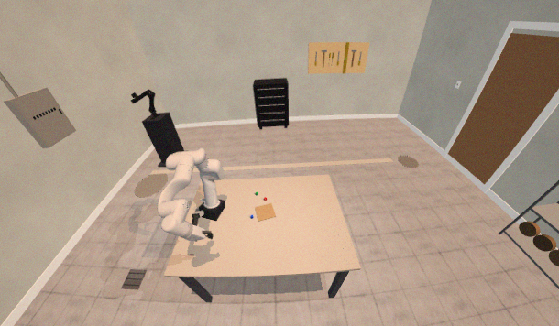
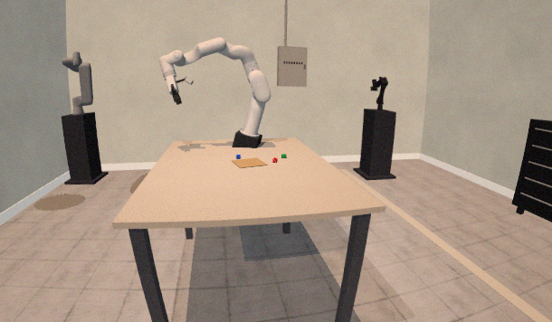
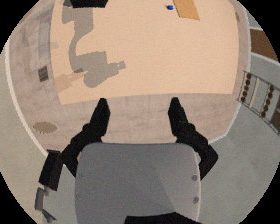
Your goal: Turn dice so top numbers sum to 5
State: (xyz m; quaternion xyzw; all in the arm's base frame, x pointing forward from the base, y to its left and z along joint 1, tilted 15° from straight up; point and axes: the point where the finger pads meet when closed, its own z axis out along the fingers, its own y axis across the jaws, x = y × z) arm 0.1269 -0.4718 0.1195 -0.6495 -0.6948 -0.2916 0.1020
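My hand is 18 cm short of the blue die, 35 cm to the right of it and 29 cm above it. From my hand the other things lie so: red die: 27 cm ahead, 53 cm to the left, 29 cm below; green die: 19 cm ahead, 59 cm to the left, 29 cm below; brown mat: 28 cm ahead, 40 cm to the left, 30 cm below.
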